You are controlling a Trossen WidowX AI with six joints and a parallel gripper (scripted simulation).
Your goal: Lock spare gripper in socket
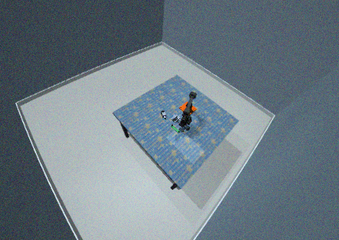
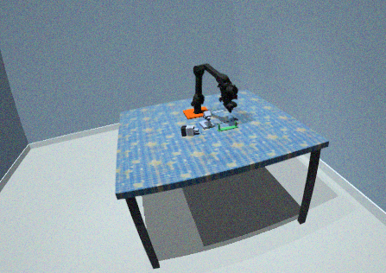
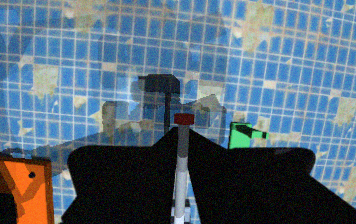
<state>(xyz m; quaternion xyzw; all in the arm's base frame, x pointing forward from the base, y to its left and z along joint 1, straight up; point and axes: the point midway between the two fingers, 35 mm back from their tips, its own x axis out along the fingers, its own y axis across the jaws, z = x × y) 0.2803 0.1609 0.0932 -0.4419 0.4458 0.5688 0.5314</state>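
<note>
The green piece lies 10 cm ahead of my gripper tip, 7 cm to the right of it and 5 cm below it. The rest, counted from my gripper tip: spare gripper (7 cm ahead, 32 cm to the right, 4 cm below); gripper socket (17 cm to the right, 2 cm below).
</note>
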